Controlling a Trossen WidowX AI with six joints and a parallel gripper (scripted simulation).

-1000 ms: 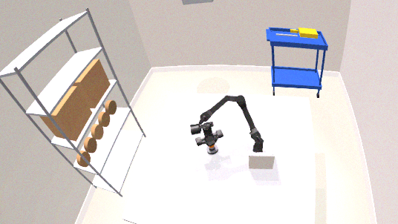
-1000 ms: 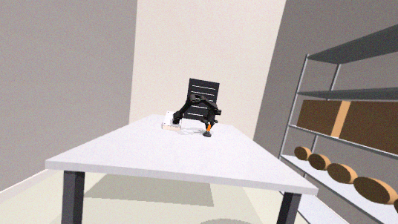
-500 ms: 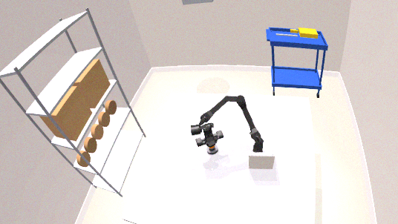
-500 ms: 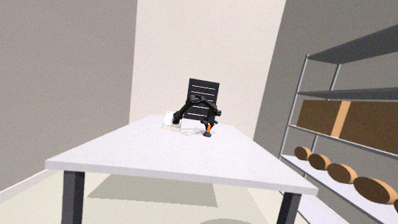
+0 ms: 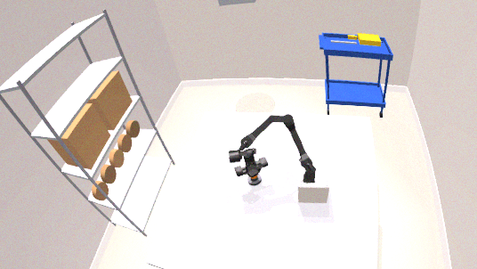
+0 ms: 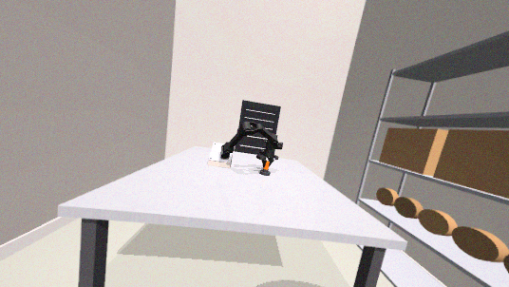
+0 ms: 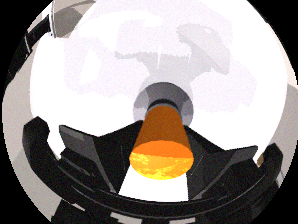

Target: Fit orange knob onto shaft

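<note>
Right now my gripper tip is 30 mm below the orange knob. Also, from my gripper tip: pedestal: 20 mm below.
</note>
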